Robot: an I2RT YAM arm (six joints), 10 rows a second.
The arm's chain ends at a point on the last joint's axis. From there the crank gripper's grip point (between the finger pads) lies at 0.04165 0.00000 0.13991 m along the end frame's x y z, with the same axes.
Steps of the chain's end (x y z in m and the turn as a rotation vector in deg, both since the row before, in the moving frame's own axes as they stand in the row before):
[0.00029 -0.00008 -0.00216 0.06 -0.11 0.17]
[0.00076 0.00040 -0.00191 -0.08 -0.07 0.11]
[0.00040 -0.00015 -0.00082 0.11 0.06 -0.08]
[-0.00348 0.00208 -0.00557 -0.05 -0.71 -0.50]
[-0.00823 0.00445 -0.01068 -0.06 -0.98 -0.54]
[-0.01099 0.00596 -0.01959 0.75 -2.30 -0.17]
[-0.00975 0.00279 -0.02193 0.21 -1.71 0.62]
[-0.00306 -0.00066 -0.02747 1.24 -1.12 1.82]
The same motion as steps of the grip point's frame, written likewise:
[0.00002 -0.00010 -0.00208 0.06 -0.11 0.17]
[0.00059 0.00068 -0.00186 -0.08 -0.07 0.11]
[0.00055 -0.00048 -0.00086 0.11 0.06 -0.08]
[-0.00522 0.00185 -0.00506 -0.05 -0.71 -0.50]
[-0.01063 0.00422 -0.00999 -0.06 -0.98 -0.54]
[-0.01664 0.00400 -0.01804 0.75 -2.30 -0.17]
[-0.01394 0.00270 -0.02075 0.21 -1.71 0.62]
[-0.00577 -0.00242 -0.02670 1.24 -1.12 1.82]

